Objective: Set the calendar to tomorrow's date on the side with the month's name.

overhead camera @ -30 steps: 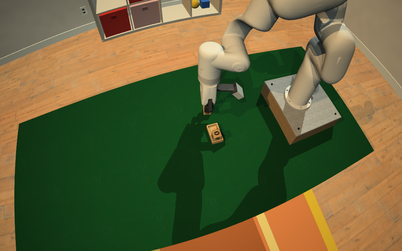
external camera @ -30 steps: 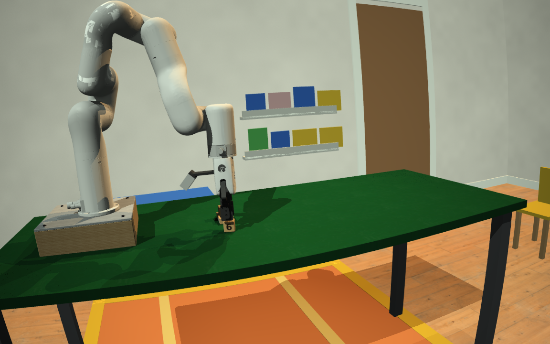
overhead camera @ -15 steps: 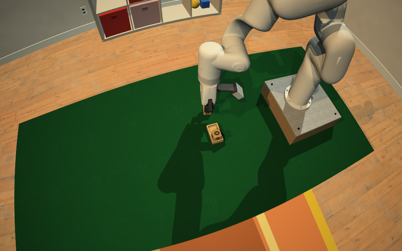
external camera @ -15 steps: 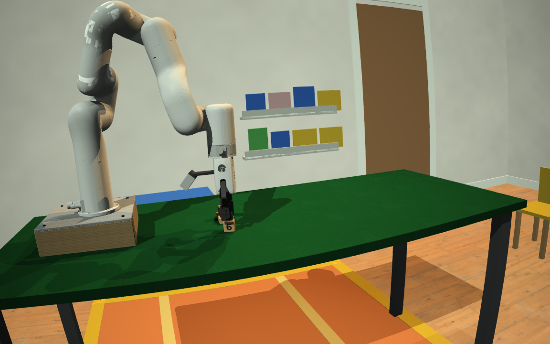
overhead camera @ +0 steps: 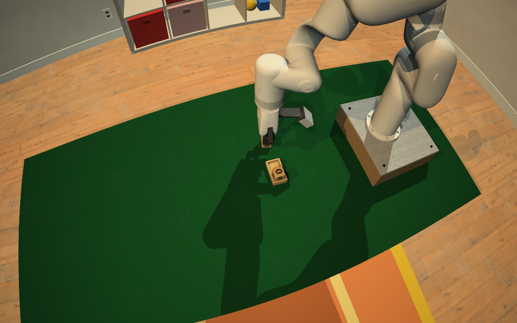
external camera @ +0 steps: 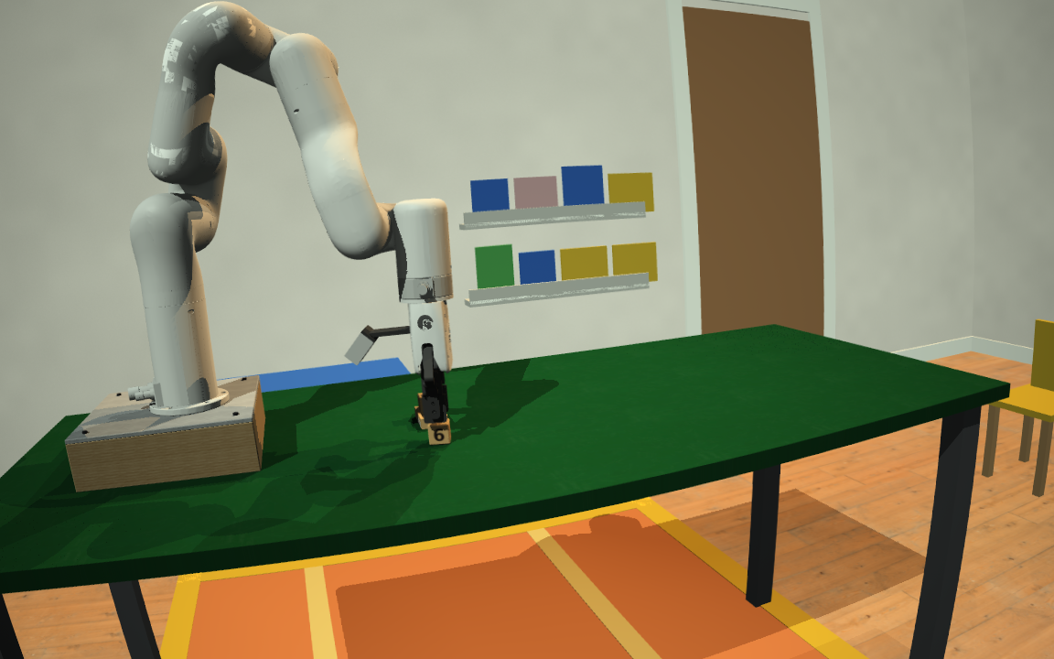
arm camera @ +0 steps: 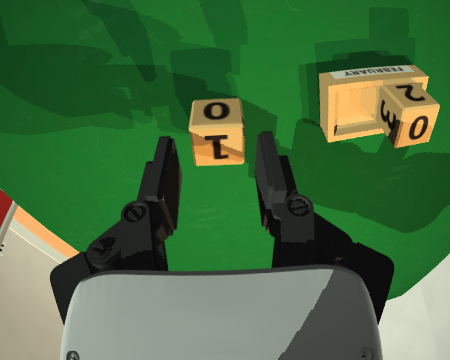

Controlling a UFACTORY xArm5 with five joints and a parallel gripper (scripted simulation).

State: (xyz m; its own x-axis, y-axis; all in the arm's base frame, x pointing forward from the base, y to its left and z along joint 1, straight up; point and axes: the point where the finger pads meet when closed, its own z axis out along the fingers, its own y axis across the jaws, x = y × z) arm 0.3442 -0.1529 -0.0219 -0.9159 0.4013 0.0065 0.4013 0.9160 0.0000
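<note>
Now: the date cube 120 mm to the left of my hand, 30 mm below it and 30 mm ahead of it. Round my hand: wooden tray 100 mm to the left, 50 mm below, 20 mm ahead.
</note>
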